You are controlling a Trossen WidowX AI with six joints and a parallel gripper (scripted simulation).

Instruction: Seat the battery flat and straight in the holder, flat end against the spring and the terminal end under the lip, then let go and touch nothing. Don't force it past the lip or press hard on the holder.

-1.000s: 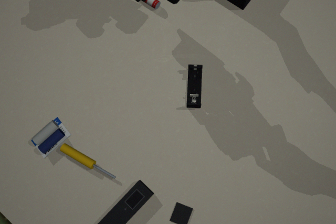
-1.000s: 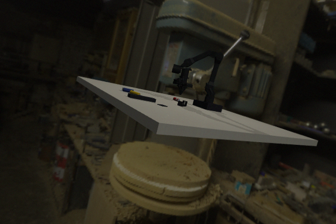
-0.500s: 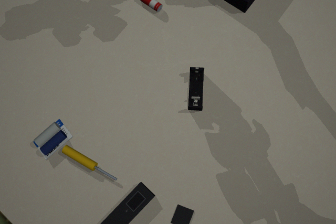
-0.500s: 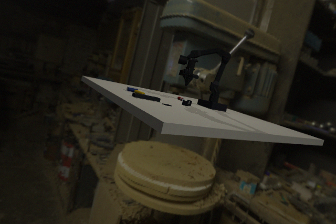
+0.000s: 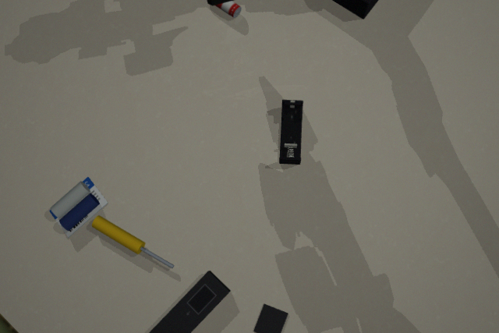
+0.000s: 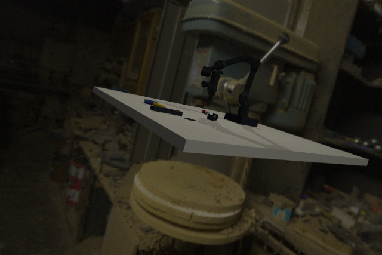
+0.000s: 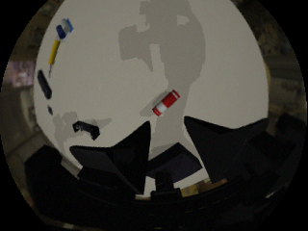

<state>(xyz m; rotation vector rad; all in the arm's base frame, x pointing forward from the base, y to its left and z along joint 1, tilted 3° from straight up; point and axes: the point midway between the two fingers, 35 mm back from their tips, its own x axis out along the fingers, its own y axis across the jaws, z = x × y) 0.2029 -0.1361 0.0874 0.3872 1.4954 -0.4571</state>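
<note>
My gripper tip is now 8 cm above the red-and-white battery and 1 cm to the left of it. Round my gripper tip: yellow-handled screwdriver 40 cm ahead, 20 cm to the left, 8 cm below; then small black block 43 cm to the left, 33 cm ahead, 9 cm below; then long black slab 42 cm ahead, 33 cm to the left, 8 cm below.
</note>
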